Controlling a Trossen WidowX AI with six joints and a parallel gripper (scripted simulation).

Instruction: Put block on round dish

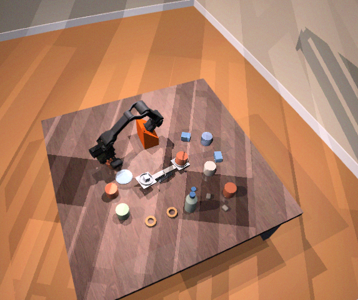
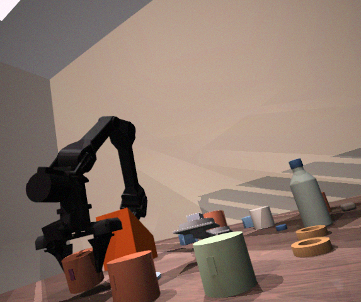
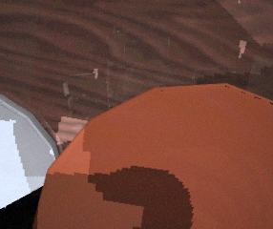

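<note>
Now: the grey block 210 mm ahead of my gripper tip, 150 mm to the left of it and 50 mm above it. Round my gripper tip: white cylinder (550 mm to the left, 280 mm ahead); then green cylinder (330 mm ahead, 60 mm to the right); then pale blue round dish (100 mm ahead, 40 mm to the left, 30 mm below).
</note>
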